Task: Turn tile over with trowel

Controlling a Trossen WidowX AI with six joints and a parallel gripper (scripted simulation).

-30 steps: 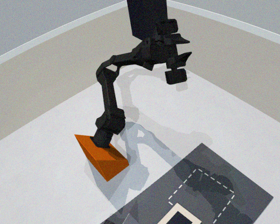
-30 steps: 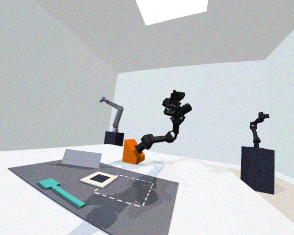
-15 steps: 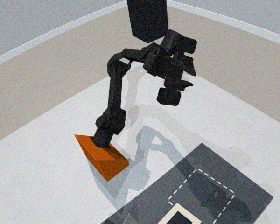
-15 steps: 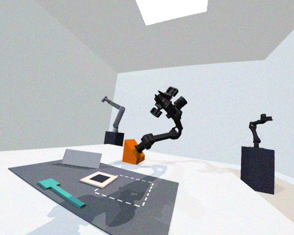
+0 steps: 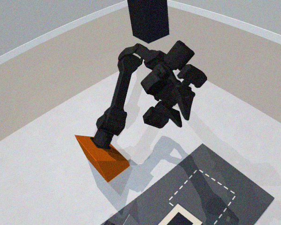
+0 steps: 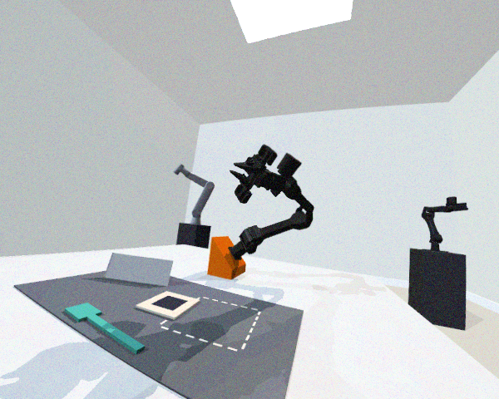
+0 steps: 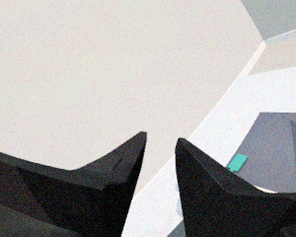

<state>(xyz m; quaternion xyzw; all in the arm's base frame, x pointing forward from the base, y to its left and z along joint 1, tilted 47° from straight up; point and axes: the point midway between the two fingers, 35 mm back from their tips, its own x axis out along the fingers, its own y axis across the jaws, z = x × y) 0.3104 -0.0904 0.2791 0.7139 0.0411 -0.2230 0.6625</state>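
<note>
The grey trowel is 34 cm below my gripper tip, 31 cm to the right of it and 1 cm ahead of it. The rest, counted from my gripper tip: teal trowel 36 cm below, 22 cm ahead, 12 cm to the right; cream tile 36 cm below, 8 cm to the right, 8 cm ahead; dark mat 38 cm below, 10 cm to the right, 8 cm ahead.
</note>
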